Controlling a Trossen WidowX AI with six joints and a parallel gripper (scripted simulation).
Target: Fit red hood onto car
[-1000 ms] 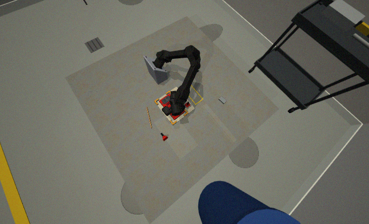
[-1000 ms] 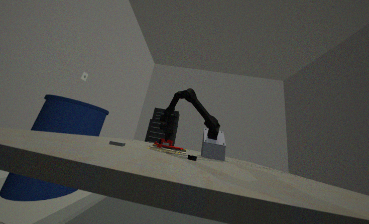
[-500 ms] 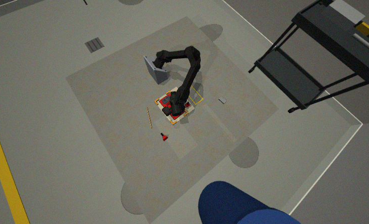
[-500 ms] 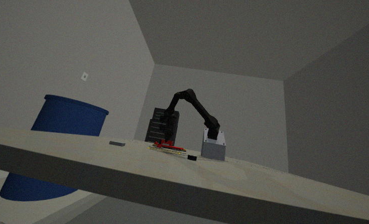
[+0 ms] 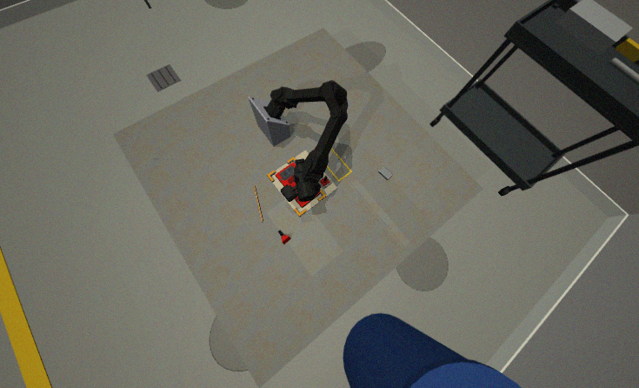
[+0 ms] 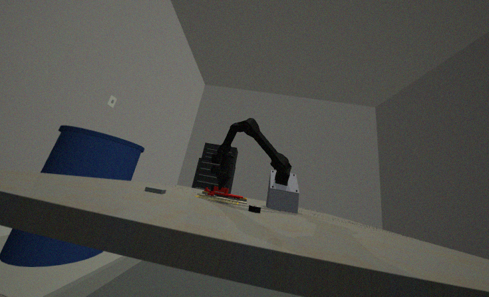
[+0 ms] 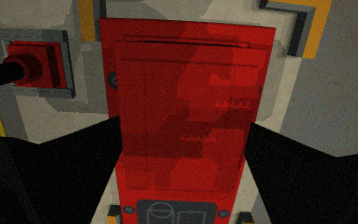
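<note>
The red hood is 1 cm above my gripper tip. The rest, counted from my gripper tip: grey engine block: 1 cm to the left, 2 cm below; thin orange rod: 6 cm behind, 20 cm to the right, 4 cm below.
</note>
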